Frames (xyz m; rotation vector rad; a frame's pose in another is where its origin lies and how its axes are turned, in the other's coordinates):
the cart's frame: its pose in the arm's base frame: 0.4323 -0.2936 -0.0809 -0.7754 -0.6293 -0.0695
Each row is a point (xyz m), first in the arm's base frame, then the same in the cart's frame.
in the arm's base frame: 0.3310 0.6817 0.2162
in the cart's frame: 0.2437 0.4872 0.8678
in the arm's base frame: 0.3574 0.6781 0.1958
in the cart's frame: 0.2533 0.5049 0.8410
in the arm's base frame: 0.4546 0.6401 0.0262
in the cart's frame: 0.2324 0.6122 0.6745
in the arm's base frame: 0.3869 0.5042 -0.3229
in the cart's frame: -0.0388 0.7157 0.4282
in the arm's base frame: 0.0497 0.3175 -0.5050
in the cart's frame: -0.4458 0.6008 0.3742
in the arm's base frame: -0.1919 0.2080 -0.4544
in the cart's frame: -0.6330 0.4215 0.4499
